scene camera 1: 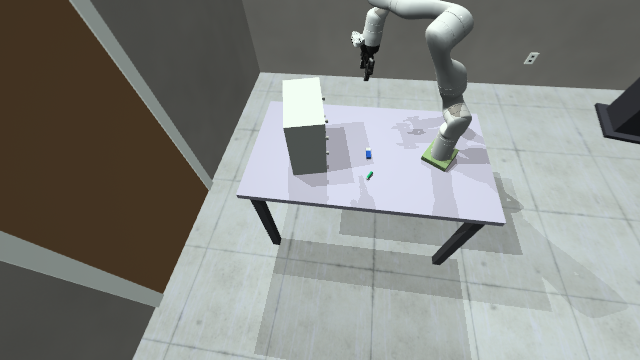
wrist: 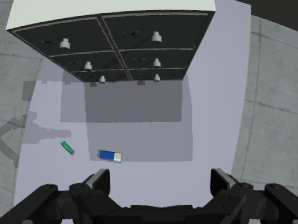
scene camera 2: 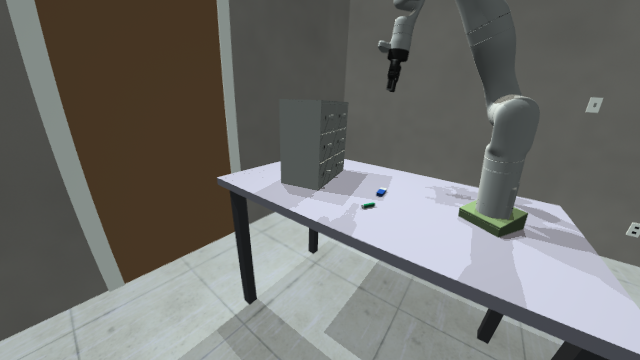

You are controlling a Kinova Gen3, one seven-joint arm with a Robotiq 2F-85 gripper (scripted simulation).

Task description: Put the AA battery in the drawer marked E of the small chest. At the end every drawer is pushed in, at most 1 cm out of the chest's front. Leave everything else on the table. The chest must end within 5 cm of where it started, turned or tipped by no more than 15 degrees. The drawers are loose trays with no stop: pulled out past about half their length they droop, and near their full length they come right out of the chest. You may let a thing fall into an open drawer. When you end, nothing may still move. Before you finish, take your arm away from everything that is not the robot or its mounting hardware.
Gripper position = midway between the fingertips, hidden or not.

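Note:
Visible: my gripper (wrist: pixel 160 180), together with a small chest (scene camera 1: pixel 303 117).

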